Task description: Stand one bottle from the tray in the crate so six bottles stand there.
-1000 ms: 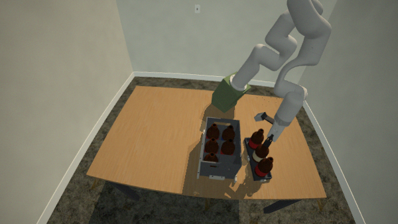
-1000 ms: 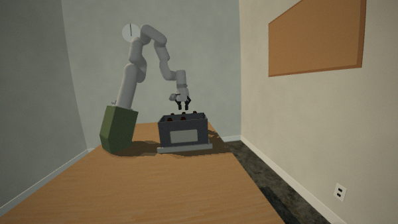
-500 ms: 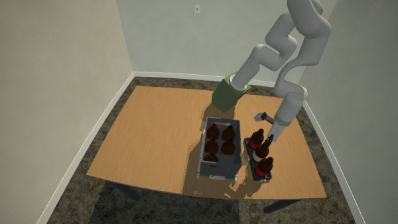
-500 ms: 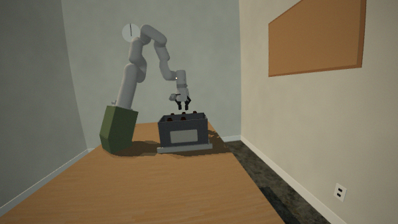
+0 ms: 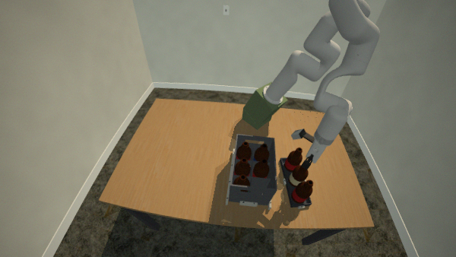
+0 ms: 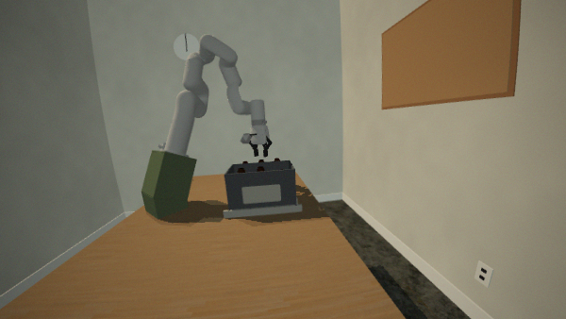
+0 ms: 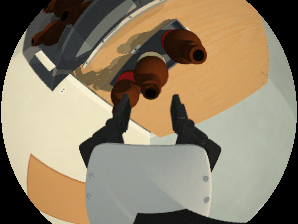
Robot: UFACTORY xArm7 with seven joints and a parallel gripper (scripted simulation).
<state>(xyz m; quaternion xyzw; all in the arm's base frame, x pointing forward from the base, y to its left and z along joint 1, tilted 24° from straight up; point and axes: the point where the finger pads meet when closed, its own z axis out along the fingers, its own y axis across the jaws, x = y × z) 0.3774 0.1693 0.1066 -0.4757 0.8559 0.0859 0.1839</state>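
Right now the bottle is 110 mm below my hand. Round my hand: grey crate: 240 mm to the right, 110 mm below, 30 mm ahead; narrow tray: 180 mm below.
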